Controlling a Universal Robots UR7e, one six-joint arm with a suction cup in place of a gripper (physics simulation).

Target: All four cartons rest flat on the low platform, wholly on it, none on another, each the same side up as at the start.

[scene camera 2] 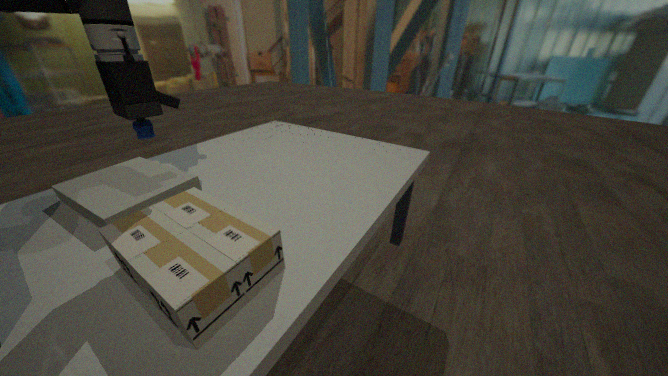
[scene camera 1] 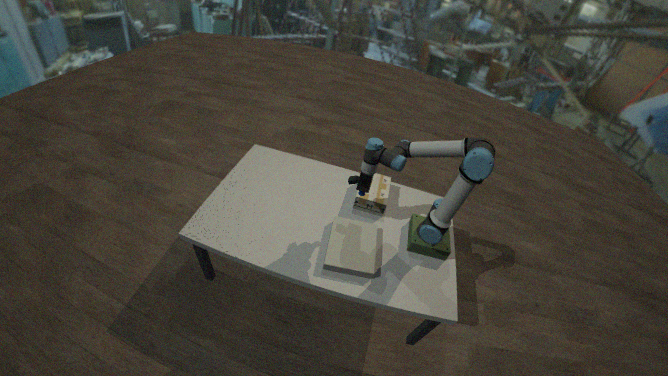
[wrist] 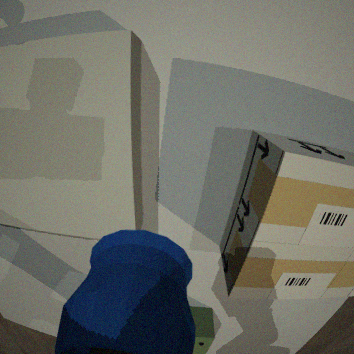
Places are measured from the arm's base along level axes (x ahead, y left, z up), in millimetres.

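Where they show: hand, tool point: [scene camera 2: 146, 136] [scene camera 1: 361, 193] [wrist: 139, 271].
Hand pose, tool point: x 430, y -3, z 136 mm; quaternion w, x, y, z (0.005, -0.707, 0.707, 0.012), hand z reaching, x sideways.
Note:
Each offset is from my tool point to the top centre of the thing. Level surfaces: height alone.
Four white-and-tan cartons stand close together in a two-by-two block on the table. In the scene camera 2 view they are the far one @[111 mm down, 18 mm back, 162 mm right] [scene camera 2: 187, 211], the right one @[111 mm down, 16 mm back, 297 mm right] [scene camera 2: 232, 235], the left one @[111 mm down, 110 mm back, 163 mm right] [scene camera 2: 137, 240] and the near one @[111 mm down, 108 mm back, 299 mm right] [scene camera 2: 178, 271], labels up and side arrows pointing up. The block [scene camera 1: 384, 187] [wrist: 310, 202] is partly hidden by the arm in the scene camera 1 view and cut off at the right in the wrist view. The low platform @[158 mm down, 31 mm back, 199 mm left] [scene camera 1: 350, 257] [scene camera 2: 115, 182] [wrist: 115, 75] lies beside the block, bearing no carton. My blue suction cup [scene camera 1: 361, 193] [scene camera 2: 144, 130] [wrist: 141, 250] is open, in the air, touching no carton.
The white table @[206 mm down] [scene camera 1: 265, 200] [scene camera 2: 325, 165] [wrist: 275, 40] carries all of this. The arm's green base [scene camera 1: 416, 243] [wrist: 202, 320] stands at the table's right side in the scene camera 1 view. Shadows of the arm fall across the platform and cartons.

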